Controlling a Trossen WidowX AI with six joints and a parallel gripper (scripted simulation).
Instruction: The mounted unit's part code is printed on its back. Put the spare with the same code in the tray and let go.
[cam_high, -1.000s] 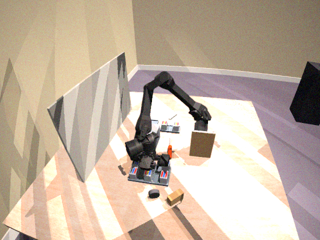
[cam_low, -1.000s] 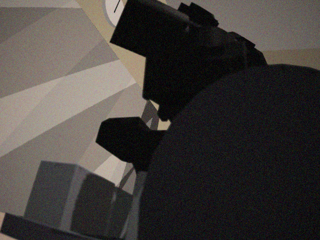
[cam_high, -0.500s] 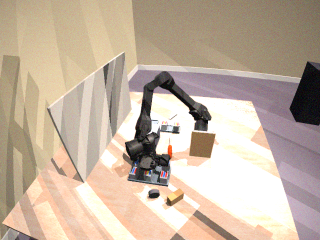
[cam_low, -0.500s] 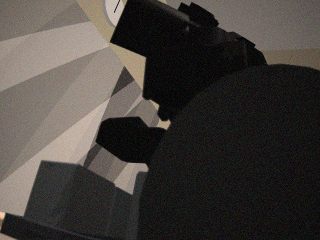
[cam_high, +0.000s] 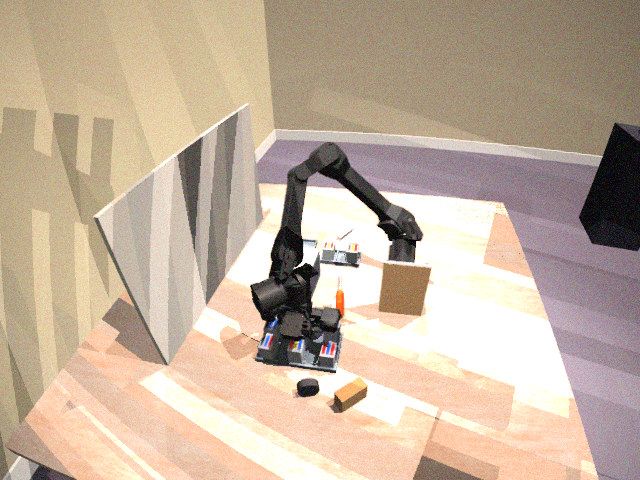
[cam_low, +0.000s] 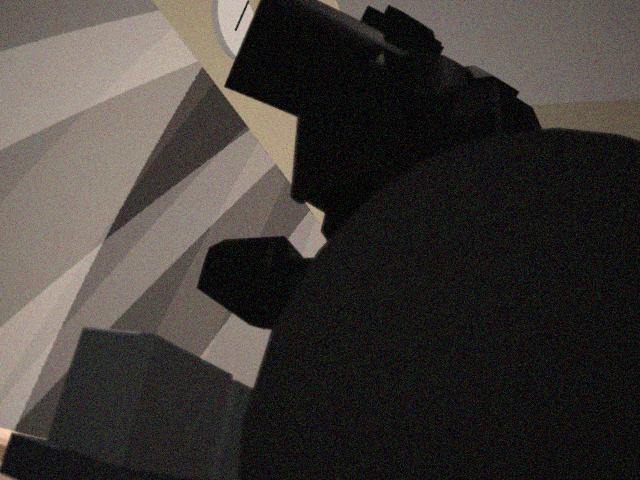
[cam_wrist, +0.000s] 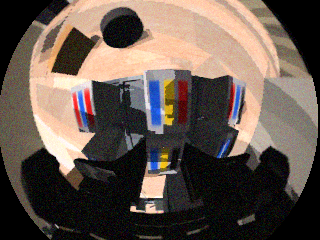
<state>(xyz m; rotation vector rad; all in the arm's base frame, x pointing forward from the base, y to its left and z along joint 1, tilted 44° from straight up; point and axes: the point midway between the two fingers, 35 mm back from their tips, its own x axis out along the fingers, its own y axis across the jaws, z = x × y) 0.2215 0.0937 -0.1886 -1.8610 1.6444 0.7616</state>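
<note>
Now: gripper tip 13 cm short of the tray, 35 cm to the left of it and 2 cm above it. The rest, counted from my gripper tip: black puck (6 cm behind, 14 cm to the left, 1 cm above); then mounted unit (8 cm ahead, 17 cm to the right, 3 cm above); then brown block (16 cm behind, 13 cm to the left, 1 cm above).
</note>
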